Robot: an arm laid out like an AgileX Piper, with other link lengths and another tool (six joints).
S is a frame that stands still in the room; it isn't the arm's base.
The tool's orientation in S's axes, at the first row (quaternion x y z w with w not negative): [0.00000, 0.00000, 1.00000, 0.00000]
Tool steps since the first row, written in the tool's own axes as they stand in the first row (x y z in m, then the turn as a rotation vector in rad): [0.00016, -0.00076, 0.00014, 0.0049, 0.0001, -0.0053]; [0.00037, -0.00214, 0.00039, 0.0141, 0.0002, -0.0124]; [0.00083, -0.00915, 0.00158, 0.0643, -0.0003, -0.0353]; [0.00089, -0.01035, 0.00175, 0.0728, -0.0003, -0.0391]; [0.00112, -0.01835, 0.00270, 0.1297, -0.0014, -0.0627]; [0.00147, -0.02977, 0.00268, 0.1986, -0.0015, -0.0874]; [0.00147, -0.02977, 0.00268, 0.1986, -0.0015, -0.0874]
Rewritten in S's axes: [-0.00016, 0.00076, 0.00014, -0.0049, -0.0001, -0.0053]; [-0.00037, 0.00214, 0.00039, -0.0141, -0.0002, -0.0124]; [-0.00083, 0.00915, 0.00158, -0.0643, 0.0003, -0.0353]; [-0.00089, 0.01035, 0.00175, -0.0728, 0.0003, -0.0391]; [-0.00112, 0.01835, 0.00270, -0.1297, 0.0014, -0.0627]; [-0.00147, 0.02977, 0.00268, -0.1986, 0.0015, -0.0874]; [-0.00147, 0.02977, 0.00268, -0.1986, 0.0015, -0.0874]
